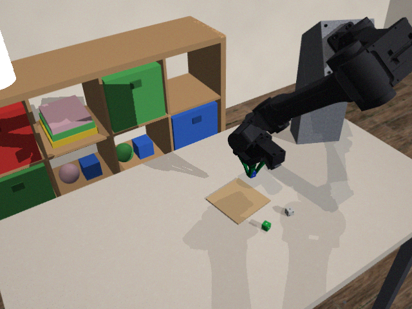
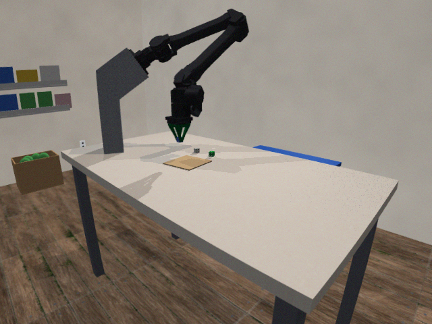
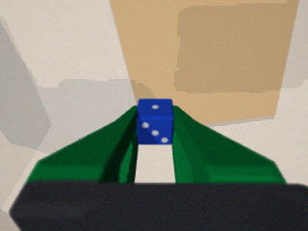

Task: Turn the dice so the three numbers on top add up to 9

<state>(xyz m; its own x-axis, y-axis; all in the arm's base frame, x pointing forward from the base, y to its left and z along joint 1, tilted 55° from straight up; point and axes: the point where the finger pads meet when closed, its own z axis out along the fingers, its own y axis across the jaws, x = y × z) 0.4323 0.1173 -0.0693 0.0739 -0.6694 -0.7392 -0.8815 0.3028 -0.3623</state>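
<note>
Now: the tan mat 90 mm below my hand and 50 mm ahead of it. Round my hand: green die: 140 mm to the left, 80 mm below, 30 mm ahead; blue die: right at my hand; white die: 120 mm to the left, 80 mm below, 60 mm behind.
</note>
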